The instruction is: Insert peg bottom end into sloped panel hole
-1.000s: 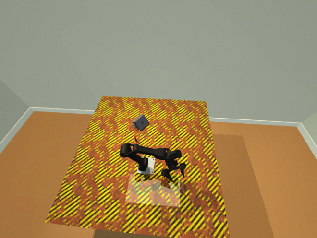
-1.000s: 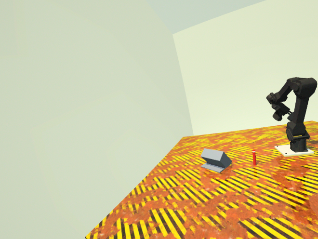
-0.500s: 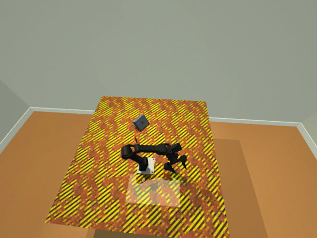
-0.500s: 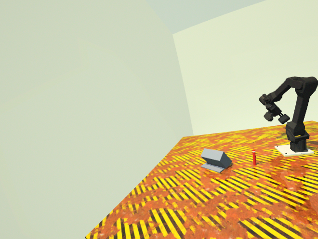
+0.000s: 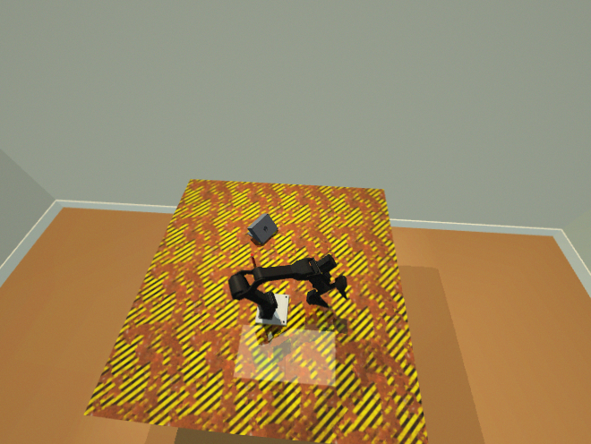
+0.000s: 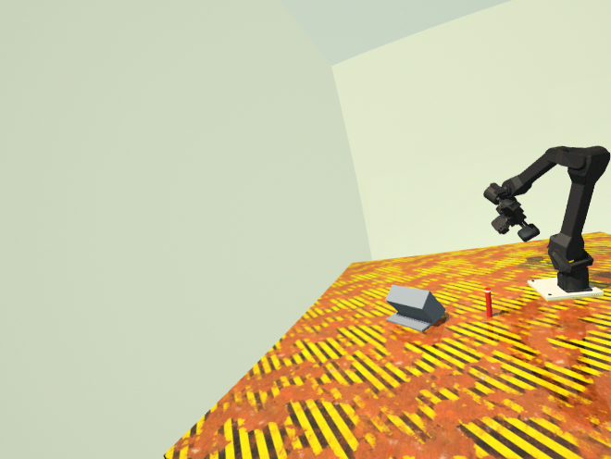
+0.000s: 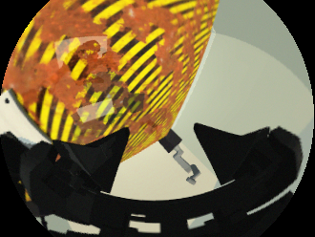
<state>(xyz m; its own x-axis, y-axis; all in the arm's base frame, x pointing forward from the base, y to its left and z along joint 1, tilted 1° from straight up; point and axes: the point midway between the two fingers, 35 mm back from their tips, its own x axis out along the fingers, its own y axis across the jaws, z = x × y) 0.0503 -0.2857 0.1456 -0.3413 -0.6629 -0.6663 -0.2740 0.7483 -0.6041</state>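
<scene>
The red peg is 21 cm ahead of my gripper tip, 43 cm to the left of it and 8 cm below it. Also, from my gripper tip: grey sloped panel: 41 cm ahead, 42 cm to the left, 9 cm below.
</scene>
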